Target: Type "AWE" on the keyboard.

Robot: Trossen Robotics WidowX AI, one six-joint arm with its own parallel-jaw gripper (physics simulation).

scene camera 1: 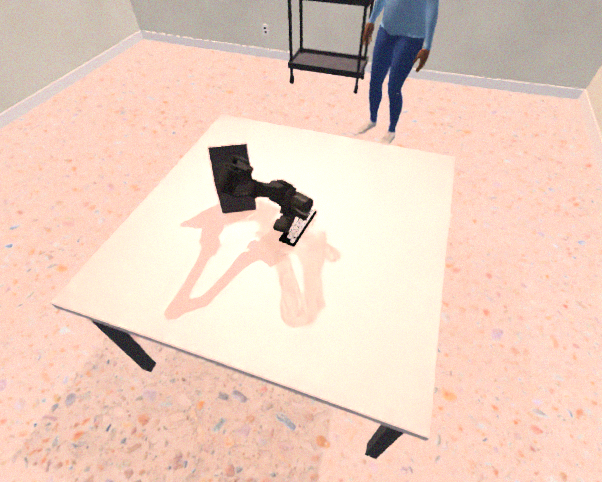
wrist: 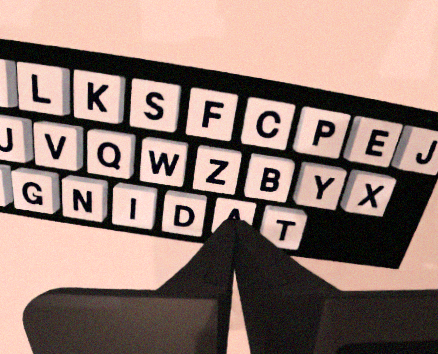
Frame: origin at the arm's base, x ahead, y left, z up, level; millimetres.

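Where they show: gripper, fingertip midpoint: (wrist: 233,229).
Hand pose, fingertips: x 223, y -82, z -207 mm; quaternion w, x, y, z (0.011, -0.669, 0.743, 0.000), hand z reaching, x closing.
Observation:
Each offset is from my fingertips to the centre of the thing. Level surfaces: height alone.
A black keyboard @(dz -3, dx +31, dy +19 mm) (scene camera 1: 301,228) (wrist: 365,240) with white letter keys lies on the table, partly under the arm in the scene view. In the wrist view the A key @(dz -2, dx +5, dy +0 mm) (wrist: 222,212) is in the bottom row between the D key @(dz +2, dx +10, dy +19 mm) (wrist: 184,215) and the T key @(dz +2, dx +1, dy -20 mm) (wrist: 284,229). The W key @(dz +2, dx +32, dy +24 mm) (wrist: 164,162) is in the middle row, and the E key @(dz +2, dx +34, dy -54 mm) (wrist: 375,143) is in the top row at the right. My gripper (wrist: 233,229) is shut and empty. Its tips overlap the lower part of the A key; whether they touch it I cannot tell.
The arm's dark base plate (scene camera 1: 240,203) lies on the white table @(dz -11 mm) (scene camera 1: 351,326), to the left of the keyboard. Beyond the table's far edge stand a black shelf cart (scene camera 1: 326,71) and a person (scene camera 1: 386,65) in blue.

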